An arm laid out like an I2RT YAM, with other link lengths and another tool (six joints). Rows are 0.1 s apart.
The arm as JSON. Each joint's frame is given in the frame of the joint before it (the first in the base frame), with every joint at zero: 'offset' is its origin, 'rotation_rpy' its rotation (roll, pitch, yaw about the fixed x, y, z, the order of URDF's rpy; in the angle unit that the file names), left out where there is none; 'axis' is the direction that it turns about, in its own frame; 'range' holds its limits. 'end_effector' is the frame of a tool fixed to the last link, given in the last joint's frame.
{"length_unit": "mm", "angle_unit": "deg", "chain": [
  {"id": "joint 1", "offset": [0.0, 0.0, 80.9], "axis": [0.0, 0.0, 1.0], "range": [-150.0, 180.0]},
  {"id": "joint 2", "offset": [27.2, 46.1, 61.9], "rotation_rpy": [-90.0, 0.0, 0.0], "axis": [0.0, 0.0, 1.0], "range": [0.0, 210.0]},
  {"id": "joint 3", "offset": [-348.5, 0.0, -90.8], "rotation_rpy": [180.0, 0.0, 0.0], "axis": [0.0, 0.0, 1.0], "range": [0.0, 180.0]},
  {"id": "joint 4", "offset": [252.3, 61.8, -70.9], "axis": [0.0, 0.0, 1.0], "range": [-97.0, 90.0]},
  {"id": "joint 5", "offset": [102.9, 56.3, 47.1], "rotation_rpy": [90.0, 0.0, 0.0], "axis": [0.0, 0.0, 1.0], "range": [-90.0, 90.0]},
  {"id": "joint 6", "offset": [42.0, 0.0, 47.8], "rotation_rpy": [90.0, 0.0, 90.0], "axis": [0.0, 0.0, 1.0], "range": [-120.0, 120.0]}
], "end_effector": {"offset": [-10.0, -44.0, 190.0], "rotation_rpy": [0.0, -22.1, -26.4]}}
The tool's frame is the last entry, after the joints.
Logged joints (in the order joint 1, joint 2, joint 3, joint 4, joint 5, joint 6), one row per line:
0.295 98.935 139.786 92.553 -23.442 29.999
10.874 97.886 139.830 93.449 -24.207 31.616
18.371 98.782 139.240 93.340 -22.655 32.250
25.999 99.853 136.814 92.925 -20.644 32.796
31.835 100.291 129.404 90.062 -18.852 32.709
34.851 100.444 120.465 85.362 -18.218 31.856
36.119 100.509 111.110 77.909 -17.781 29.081
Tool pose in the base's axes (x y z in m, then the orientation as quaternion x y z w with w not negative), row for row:
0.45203 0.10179 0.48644 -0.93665 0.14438 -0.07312 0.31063
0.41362 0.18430 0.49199 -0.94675 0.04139 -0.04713 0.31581
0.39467 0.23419 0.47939 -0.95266 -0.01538 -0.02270 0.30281
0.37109 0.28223 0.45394 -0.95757 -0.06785 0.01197 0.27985
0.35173 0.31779 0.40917 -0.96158 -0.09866 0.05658 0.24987
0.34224 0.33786 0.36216 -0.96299 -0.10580 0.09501 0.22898
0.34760 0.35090 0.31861 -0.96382 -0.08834 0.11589 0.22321
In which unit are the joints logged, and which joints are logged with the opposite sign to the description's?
The joints are logged in degrees. Opposite sign: joint 4, joint 6.
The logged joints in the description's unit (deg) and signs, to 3 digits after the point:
0.295 98.935 139.786 -92.553 -23.442 -29.999
10.874 97.886 139.830 -93.449 -24.207 -31.616
18.371 98.782 139.240 -93.340 -22.655 -32.250
25.999 99.853 136.814 -92.925 -20.644 -32.796
31.835 100.291 129.404 -90.062 -18.852 -32.709
34.851 100.444 120.465 -85.362 -18.218 -31.856
36.119 100.509 111.110 -77.909 -17.781 -29.081

